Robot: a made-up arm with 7 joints.
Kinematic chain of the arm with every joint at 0, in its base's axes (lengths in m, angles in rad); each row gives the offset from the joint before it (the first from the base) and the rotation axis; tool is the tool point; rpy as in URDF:
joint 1: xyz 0 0 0.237 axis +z
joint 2: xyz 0 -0.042 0.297 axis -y
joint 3: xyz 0 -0.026 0.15 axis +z
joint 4: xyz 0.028 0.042 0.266 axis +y
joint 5: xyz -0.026 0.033 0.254 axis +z
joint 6: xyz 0 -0.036 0.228 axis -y
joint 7: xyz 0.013 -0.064 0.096 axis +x
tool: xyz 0 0 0 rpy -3.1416 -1.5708 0
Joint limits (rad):
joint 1: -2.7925..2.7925
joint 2: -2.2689..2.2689
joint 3: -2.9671..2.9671
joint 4: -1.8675..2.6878
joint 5: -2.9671..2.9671
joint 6: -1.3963..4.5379
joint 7: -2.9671..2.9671
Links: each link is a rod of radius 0.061 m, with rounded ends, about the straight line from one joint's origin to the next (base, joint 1, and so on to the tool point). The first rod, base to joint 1, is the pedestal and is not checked.
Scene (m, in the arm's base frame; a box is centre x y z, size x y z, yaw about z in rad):
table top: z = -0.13
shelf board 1: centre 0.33 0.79 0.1 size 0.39 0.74 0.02 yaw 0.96
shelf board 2: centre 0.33 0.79 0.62 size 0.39 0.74 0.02 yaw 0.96
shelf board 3: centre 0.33 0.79 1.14 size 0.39 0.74 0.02 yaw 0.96
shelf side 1: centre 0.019 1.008 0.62 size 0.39 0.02 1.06 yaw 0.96
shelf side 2: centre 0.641 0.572 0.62 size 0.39 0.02 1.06 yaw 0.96
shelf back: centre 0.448 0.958 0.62 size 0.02 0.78 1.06 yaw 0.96
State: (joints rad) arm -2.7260 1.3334 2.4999 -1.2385 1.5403 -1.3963 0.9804
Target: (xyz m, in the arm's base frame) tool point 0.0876 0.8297 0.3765
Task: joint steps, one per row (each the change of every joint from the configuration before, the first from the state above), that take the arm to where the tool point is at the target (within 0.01 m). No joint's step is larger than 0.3 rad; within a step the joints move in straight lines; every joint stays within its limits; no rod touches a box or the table.
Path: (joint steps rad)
1: -0.0222 0.1139 0.1555 -0.2097 0.1319 0.0000 0.0000
2: -0.0221 0.1139 0.1555 -0.2096 0.1318 0.0000 0.0000
3: -0.0222 0.1140 0.1554 -0.2097 0.1319 0.0000 0.0000
4: 0.0450 0.0635 -0.2709 0.0000 0.0896 0.0000 0.0000
5: 0.0451 0.0636 -0.2710 0.0000 0.0897 0.0000 0.0000
6: 0.0450 0.0636 -0.2710 0.0000 0.0896 0.0000 0.0000
7: 0.0450 0.0636 -0.2709 0.0000 0.0896 0.0000 0.0000
8: 0.1069 -0.0160 0.0872 0.2526 -0.2282 0.0130 0.0000
9: 0.1070 -0.0159 0.0872 0.2526 -0.2281 0.0130 0.0000
10: 0.1069 -0.0160 0.0872 0.2526 -0.2282 0.0130 0.0000

